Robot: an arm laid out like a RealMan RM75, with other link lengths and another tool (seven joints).
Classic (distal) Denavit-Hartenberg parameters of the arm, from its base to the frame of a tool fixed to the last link. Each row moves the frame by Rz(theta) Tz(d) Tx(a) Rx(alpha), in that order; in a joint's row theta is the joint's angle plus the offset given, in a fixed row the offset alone. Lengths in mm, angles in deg.
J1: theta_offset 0; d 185.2; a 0; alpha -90
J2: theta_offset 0; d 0; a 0; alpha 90
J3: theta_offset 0; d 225.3; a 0; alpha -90
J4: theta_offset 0; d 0; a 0; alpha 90
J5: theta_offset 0; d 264.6; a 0; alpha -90
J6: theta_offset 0; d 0; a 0; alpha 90
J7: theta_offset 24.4; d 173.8; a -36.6; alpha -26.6
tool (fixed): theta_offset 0; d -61.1; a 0; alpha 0
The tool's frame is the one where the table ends.
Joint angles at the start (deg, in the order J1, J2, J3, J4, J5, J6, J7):
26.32 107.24 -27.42 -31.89 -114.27 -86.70 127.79
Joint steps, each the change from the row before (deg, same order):
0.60 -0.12 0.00 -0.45 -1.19 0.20 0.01
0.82 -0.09 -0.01 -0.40 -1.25 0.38 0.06
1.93 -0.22 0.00 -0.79 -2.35 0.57 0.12
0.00 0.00 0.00 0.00 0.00 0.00 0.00
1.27 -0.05 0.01 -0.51 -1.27 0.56 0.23
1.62 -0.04 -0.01 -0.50 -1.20 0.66 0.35
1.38 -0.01 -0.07 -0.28 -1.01 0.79 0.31
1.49 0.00 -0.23 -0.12 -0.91 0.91 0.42
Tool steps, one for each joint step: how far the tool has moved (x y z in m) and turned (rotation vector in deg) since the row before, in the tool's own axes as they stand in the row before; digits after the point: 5 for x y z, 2 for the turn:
-0.00315 0.00281 0.00295 0.97 0.79 -0.72
-0.00377 0.00308 0.00454 0.98 0.80 -0.79
-0.00852 0.00815 0.01126 1.60 1.80 -1.77
0.00000 0.00000 0.00000 0.00 0.00 0.00
-0.00584 0.00541 0.00753 0.84 0.81 -1.10
-0.00711 0.00705 0.01013 0.64 0.86 -1.26
-0.00588 0.00533 0.00864 0.62 0.58 -1.02
-0.00576 0.00527 0.00992 0.56 0.58 -0.92

